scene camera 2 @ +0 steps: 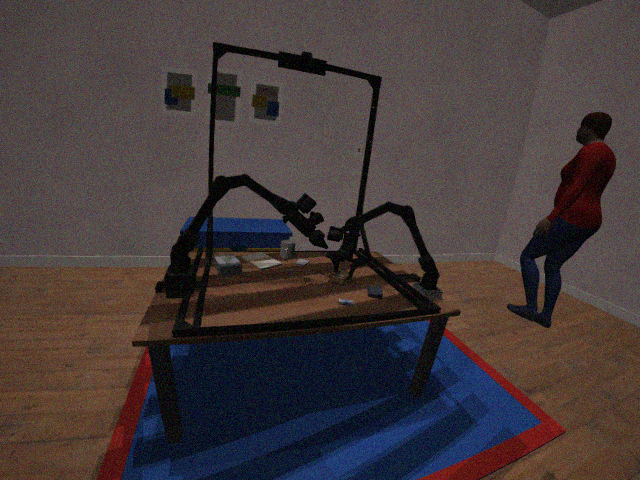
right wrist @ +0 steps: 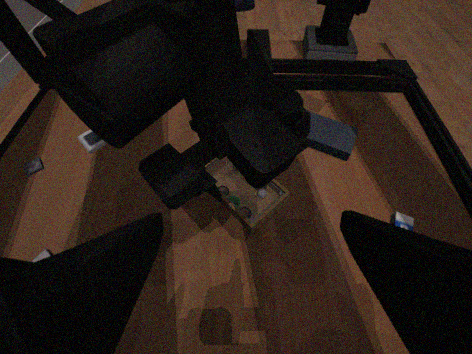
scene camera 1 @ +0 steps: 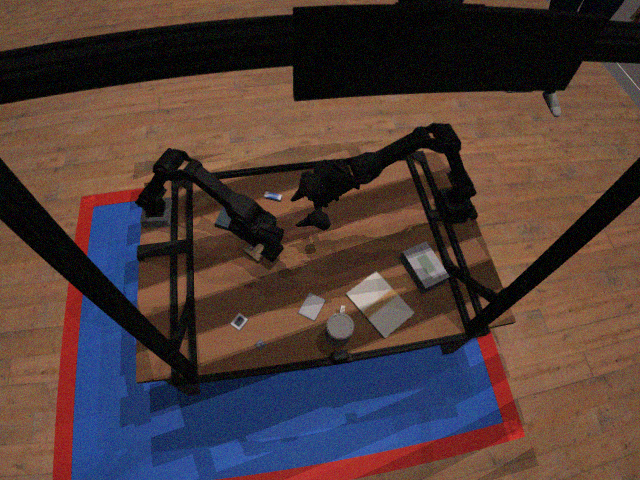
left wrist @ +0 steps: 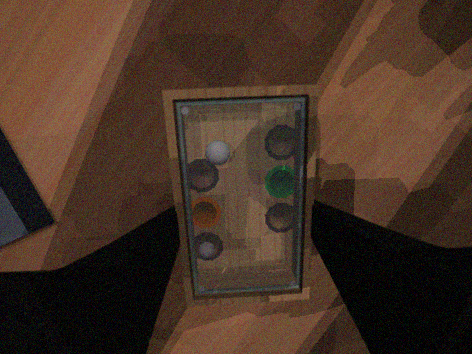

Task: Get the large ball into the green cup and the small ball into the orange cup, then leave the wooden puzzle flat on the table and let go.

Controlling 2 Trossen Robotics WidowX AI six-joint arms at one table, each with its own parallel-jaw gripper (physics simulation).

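Places are measured from the left arm's base along level axes (x ahead, y left, z up), in metres.
Pixels of known places: left gripper, fingertip midpoint: [scene camera 2: 342,276] [right wrist: 238,183] [scene camera 1: 260,246] [left wrist: 243,209]; right gripper, fingertip midpoint: [scene camera 2: 323,244] [right wrist: 252,220] [scene camera 1: 293,213]; left arm's base, origin of the base link: [scene camera 2: 428,286] [right wrist: 331,37] [scene camera 1: 155,209]; right arm's base, origin of the base link: [scene camera 2: 180,269] [scene camera 1: 456,198].
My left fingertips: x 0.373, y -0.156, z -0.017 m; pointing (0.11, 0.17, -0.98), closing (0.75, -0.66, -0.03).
Note:
Ahead of a thing's pixels: the offset from my left fingertips to its top centre. "spot": to the spot under its first point.
The wooden puzzle @[dz +0.016, dx +0.004, dy +0.004 m] [scene camera 1: 254,252] [scene camera 2: 339,277] [left wrist: 240,92] [right wrist: 270,210] is a shallow wooden box with a clear cover. My left gripper [scene camera 1: 264,254] [left wrist: 243,209] is shut on its long sides; its height above the table is hard to tell. In the left wrist view the large ball @[dz +0.008, dx +0.012, dy +0.032 m] [left wrist: 218,152] lies on the board, against the upper rim of the upper left grey cup @[spot: dz +0.011, dx +0.000, dy +0.028 m] [left wrist: 202,176]. The small ball @[dz +0.001, dx -0.034, dy -0.004 m] [left wrist: 207,247] sits in the lower left grey cup. The orange cup @[spot: dz +0.010, dx -0.012, dy +0.015 m] [left wrist: 205,212] and green cup @[spot: dz +0.010, dx +0.025, dy +0.000 m] [left wrist: 280,181] hold no ball. My right gripper [scene camera 1: 298,211] [right wrist: 252,220] is open, apart from the puzzle.
A dark blue block @[dz -0.005, dx -0.118, dy +0.130 m] [scene camera 1: 222,219] [right wrist: 330,135] and a small blue-white item @[dz -0.011, dx +0.045, dy +0.214 m] [scene camera 1: 272,196] [scene camera 2: 345,301] lie near the left arm. A mug @[spot: dz +0.060, dx +0.230, dy -0.310 m] [scene camera 1: 339,326] [scene camera 2: 287,249], an open book @[dz -0.014, dx +0.377, dy -0.219 m] [scene camera 1: 379,304], a grey box @[dz +0.025, dx +0.540, dy -0.108 m] [scene camera 1: 425,265] and a pale card @[dz -0.018, dx +0.159, dy -0.214 m] [scene camera 1: 311,306] are elsewhere on the table. Black frame bars edge the table.

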